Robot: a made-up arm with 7 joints. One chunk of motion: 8 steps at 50 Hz.
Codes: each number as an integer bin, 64 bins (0 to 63) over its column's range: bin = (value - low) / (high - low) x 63, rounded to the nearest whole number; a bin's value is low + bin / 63 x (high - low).
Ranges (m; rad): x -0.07..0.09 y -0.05..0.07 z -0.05..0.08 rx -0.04..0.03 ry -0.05..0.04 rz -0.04..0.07
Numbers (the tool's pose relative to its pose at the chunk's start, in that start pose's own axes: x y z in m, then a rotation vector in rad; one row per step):
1: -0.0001 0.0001 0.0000 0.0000 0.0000 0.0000
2: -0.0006 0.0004 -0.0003 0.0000 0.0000 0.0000
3: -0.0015 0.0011 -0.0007 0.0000 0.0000 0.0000
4: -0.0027 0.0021 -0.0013 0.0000 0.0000 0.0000
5: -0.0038 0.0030 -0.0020 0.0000 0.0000 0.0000
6: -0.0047 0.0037 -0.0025 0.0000 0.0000 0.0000
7: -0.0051 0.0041 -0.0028 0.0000 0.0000 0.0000
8: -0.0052 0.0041 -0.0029 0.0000 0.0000 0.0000
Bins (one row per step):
1: 28 26 24 36 35 23
2: 27 26 24 36 35 23
3: 27 27 24 36 35 23
4: 26 27 24 36 35 23
5: 26 28 23 36 35 23
6: 26 28 23 36 35 23
7: 26 28 23 36 35 23
8: 26 28 23 36 35 23

